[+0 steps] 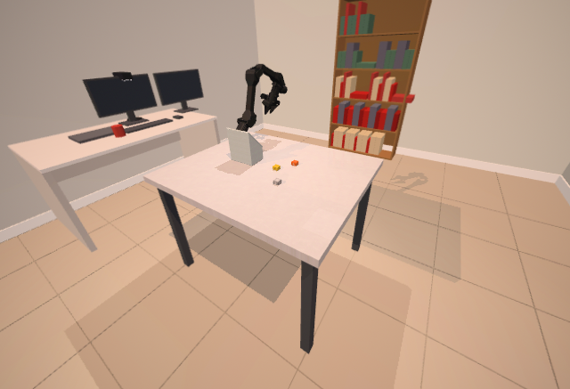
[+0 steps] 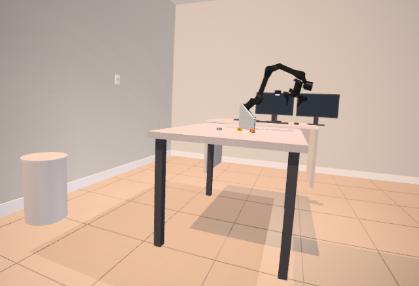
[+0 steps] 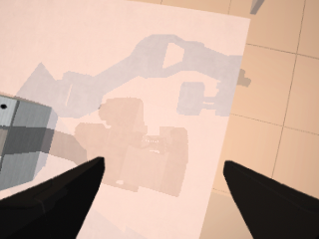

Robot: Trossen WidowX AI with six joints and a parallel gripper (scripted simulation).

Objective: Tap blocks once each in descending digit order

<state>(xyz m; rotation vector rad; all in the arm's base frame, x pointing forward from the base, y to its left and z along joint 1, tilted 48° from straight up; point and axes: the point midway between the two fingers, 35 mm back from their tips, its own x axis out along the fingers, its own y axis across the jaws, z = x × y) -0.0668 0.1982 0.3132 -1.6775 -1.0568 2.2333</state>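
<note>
The grey block lies 44 cm ahead of my gripper tip, 46 cm to the right of it and 19 cm below it. Round my gripper tip: yellow block (34 cm ahead, 34 cm to the right, 19 cm below); then orange block (39 cm ahead, 23 cm to the right, 19 cm below).
</note>
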